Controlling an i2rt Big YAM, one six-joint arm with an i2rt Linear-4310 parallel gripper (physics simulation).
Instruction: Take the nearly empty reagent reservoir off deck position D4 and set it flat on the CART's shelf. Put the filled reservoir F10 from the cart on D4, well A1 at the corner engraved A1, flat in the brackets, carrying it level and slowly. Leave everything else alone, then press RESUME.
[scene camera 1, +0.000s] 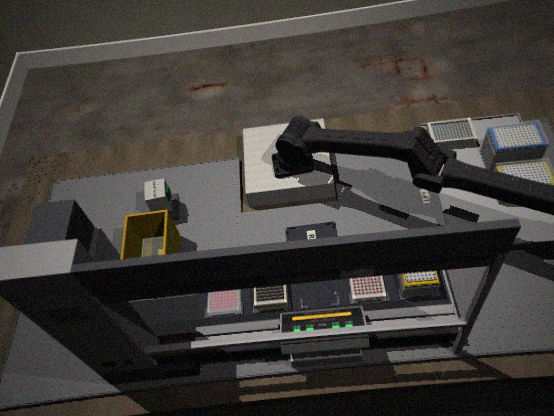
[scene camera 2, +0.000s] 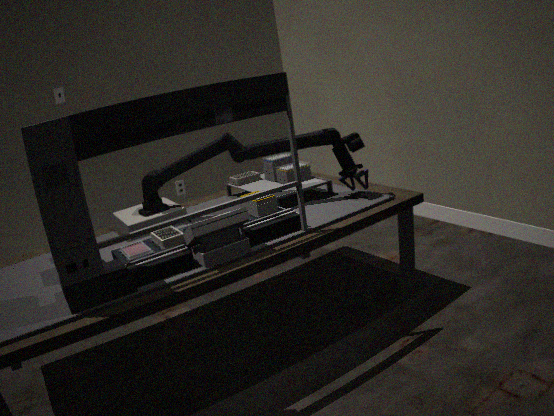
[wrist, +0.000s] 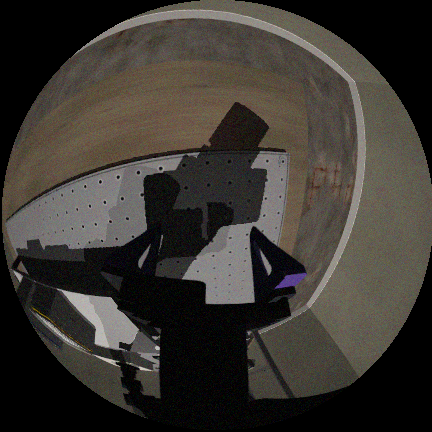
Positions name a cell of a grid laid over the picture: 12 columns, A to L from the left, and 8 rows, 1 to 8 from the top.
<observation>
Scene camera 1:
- gantry beam: K5
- cart: J4
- perforated plate: I4
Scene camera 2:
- gantry beam: C3
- perforated plate: A6
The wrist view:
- my gripper: F5
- cart: D7
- perforated plate: F4
</observation>
